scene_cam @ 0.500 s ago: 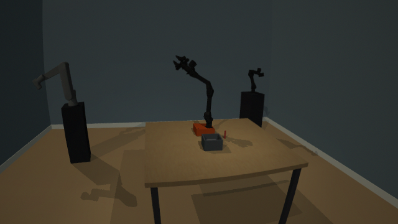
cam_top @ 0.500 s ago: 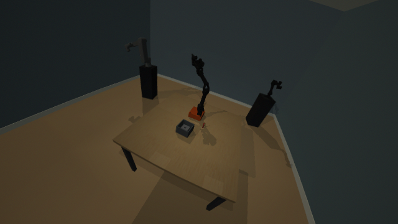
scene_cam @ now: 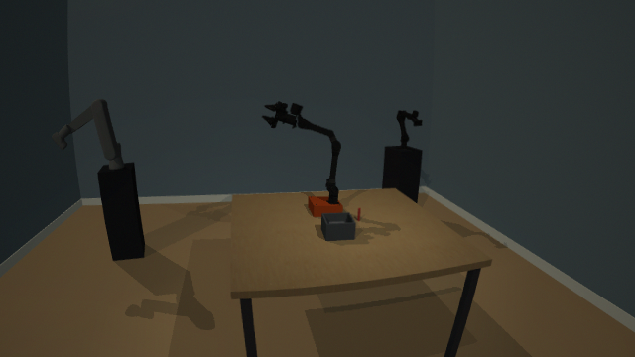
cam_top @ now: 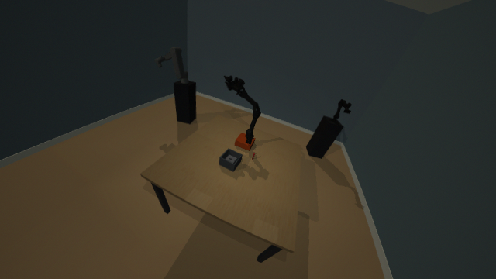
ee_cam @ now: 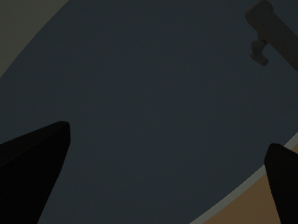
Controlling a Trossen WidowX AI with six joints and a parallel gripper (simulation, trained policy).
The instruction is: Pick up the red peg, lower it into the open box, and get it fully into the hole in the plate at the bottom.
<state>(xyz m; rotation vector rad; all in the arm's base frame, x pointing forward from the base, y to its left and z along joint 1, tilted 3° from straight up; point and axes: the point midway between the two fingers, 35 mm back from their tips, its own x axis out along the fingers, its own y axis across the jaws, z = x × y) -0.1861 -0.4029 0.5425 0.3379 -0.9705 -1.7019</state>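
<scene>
My gripper tip is now 60 cm above the red peg, 49 cm to the right of it and 38 cm short of it. Round my gripper tip: dark grey box 62 cm below, 51 cm ahead, 27 cm to the left.
</scene>
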